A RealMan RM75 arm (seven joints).
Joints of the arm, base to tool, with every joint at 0 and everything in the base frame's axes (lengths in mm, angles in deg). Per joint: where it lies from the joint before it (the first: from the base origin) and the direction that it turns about. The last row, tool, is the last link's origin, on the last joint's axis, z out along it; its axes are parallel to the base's.
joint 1: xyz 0 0 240.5 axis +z
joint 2: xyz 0 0 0 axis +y
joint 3: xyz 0 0 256 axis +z
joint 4: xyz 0 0 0 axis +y
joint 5: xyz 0 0 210 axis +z
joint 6: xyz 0 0 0 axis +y
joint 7: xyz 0 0 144 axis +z
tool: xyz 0 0 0
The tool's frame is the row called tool.
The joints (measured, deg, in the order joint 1, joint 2, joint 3, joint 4, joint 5, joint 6, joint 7), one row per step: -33.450 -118.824 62.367 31.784 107.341 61.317 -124.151; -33.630 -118.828 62.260 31.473 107.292 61.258 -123.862; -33.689 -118.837 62.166 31.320 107.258 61.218 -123.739; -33.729 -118.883 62.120 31.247 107.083 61.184 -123.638; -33.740 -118.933 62.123 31.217 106.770 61.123 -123.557; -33.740 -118.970 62.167 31.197 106.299 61.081 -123.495; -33.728 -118.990 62.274 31.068 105.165 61.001 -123.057; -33.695 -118.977 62.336 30.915 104.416 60.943 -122.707; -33.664 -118.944 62.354 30.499 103.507 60.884 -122.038; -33.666 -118.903 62.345 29.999 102.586 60.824 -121.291; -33.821 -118.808 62.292 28.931 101.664 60.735 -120.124
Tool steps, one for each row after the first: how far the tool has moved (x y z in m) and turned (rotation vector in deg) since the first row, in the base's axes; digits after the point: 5 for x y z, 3 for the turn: 0.00022 0.00025 -0.00056 -0.009 0.006 -0.118; 0.00015 0.00031 -0.00078 0.023 -0.029 -0.103; 0.00063 0.00048 -0.00106 0.107 -0.192 -0.108; 0.00128 0.00076 -0.00124 0.263 -0.441 -0.086; 0.00216 0.00113 -0.00128 0.459 -0.812 -0.037; 0.00369 0.00190 -0.00108 0.943 -1.544 -0.108; 0.00420 0.00221 -0.00090 1.259 -1.988 -0.122; 0.00412 0.00207 -0.00105 1.588 -2.469 -0.156; 0.00395 0.00194 -0.00127 1.917 -2.938 -0.204; 0.00283 0.00116 -0.00253 2.066 -3.257 -0.288
